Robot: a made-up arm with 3 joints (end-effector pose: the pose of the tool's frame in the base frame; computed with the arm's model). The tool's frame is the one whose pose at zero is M. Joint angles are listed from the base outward.
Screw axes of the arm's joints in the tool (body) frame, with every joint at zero. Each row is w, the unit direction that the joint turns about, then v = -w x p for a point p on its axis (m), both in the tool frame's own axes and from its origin. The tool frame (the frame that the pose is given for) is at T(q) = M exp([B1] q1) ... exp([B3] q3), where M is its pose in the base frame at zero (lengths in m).
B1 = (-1, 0, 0, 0, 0.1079, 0.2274)
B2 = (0, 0, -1, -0.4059, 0.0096, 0)
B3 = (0, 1, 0, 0.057, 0, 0.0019)
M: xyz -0.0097 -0.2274 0.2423 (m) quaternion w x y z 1 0 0 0
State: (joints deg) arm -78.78 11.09 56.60
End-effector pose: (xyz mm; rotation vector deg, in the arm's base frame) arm -40.1 -126.5 -72.2 77.05 54.54 30.44
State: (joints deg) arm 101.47 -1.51 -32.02
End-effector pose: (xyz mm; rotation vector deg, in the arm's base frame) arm -28.9 141.7 338.6 -98.09 -21.78 29.29
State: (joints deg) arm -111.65 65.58 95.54
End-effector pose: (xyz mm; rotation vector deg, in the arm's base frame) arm -349.3 -31.4 85.2 -123.56 -116.08 -55.39
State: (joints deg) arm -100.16 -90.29 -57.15
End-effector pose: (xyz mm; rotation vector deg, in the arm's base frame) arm 406.1 -100.8 242.2 114.82 -115.04 23.34
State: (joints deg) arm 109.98 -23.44 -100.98
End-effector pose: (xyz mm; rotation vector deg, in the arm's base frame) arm 103.3 110.7 327.3 -58.61 -45.67 96.61
